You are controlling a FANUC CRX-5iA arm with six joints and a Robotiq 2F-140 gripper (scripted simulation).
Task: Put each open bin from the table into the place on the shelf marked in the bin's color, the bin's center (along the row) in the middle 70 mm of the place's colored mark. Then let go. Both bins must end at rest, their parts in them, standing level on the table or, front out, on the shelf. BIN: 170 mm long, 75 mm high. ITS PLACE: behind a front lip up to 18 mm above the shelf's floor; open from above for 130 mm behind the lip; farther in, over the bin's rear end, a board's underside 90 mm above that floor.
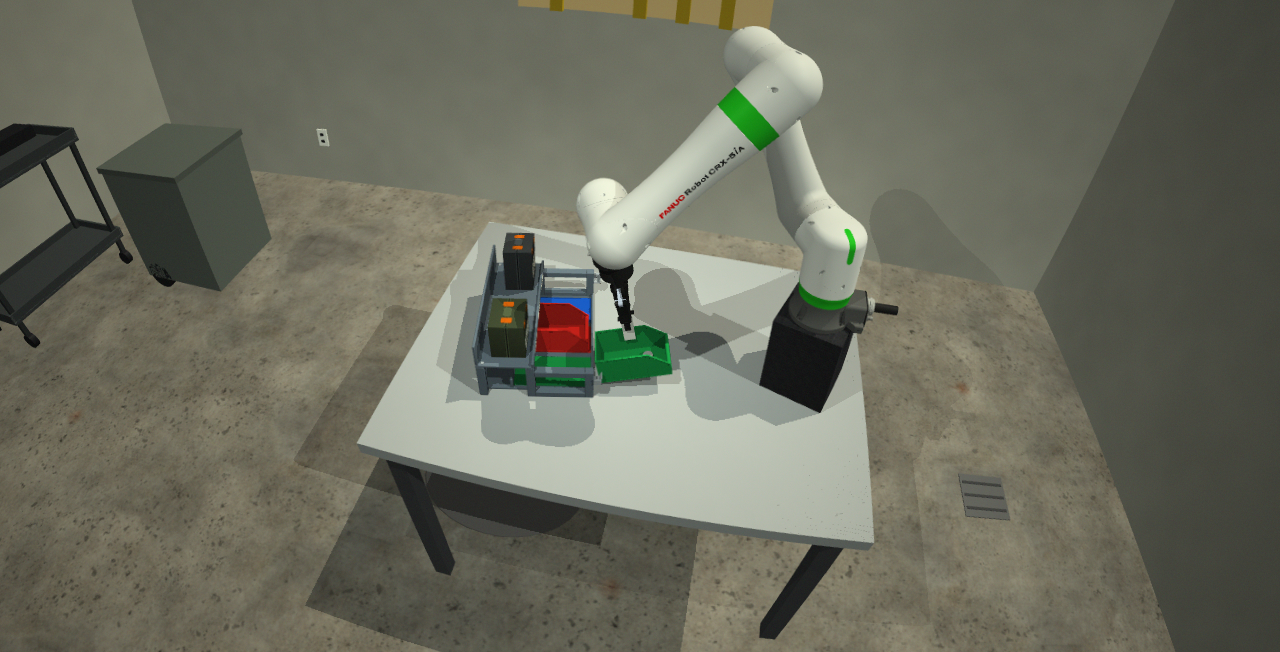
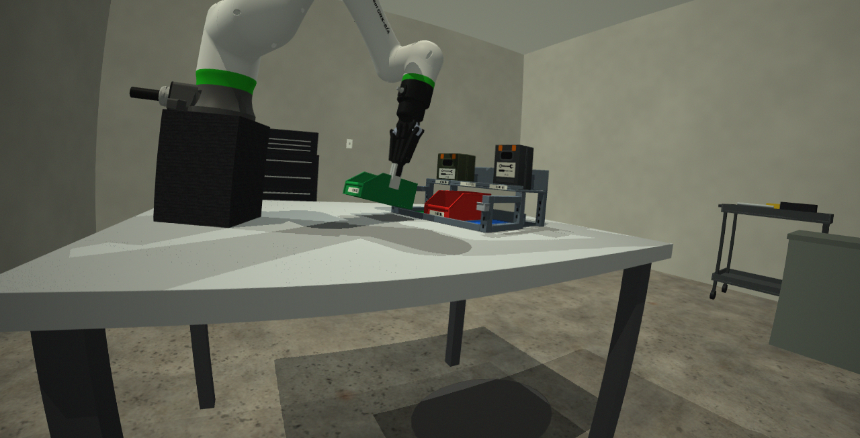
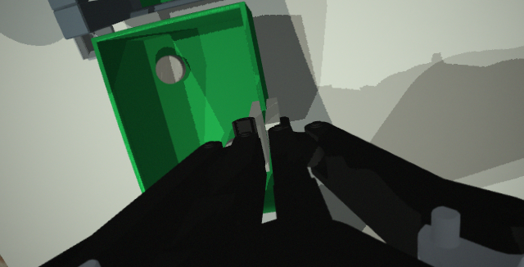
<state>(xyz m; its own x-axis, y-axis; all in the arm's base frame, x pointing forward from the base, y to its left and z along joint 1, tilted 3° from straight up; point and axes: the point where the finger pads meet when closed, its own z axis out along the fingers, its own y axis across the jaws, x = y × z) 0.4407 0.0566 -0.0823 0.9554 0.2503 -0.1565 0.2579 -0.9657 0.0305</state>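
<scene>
Right now my hand is 2 cm past the green bin, 4 cm to the right of it and 4 cm above it. The rest, counted from my hand: red bin 19 cm ahead, 2 cm to the right, 7 cm below.
</scene>
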